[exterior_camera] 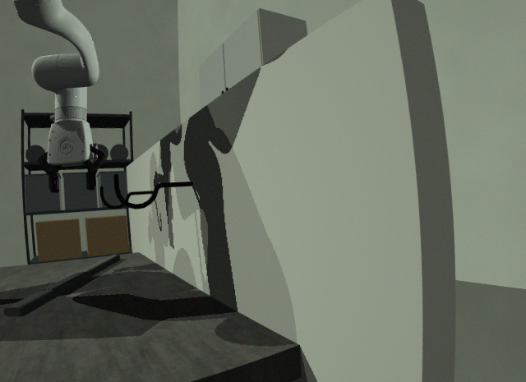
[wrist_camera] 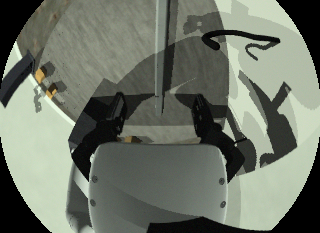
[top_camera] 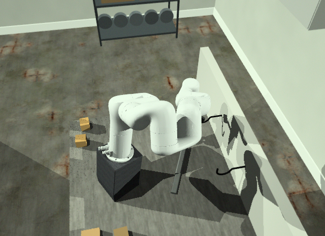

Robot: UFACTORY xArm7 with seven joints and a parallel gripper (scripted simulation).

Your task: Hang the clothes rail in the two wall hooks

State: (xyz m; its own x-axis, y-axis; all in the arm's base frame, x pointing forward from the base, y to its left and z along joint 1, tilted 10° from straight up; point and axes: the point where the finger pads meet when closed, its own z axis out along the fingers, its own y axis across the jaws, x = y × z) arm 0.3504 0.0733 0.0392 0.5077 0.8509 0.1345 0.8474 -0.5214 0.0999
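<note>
Now: hand 21 cm above the clothes rail. Round my hand: pale wall panel 22 cm ahead, 13 cm to the right, 43 cm below.
</note>
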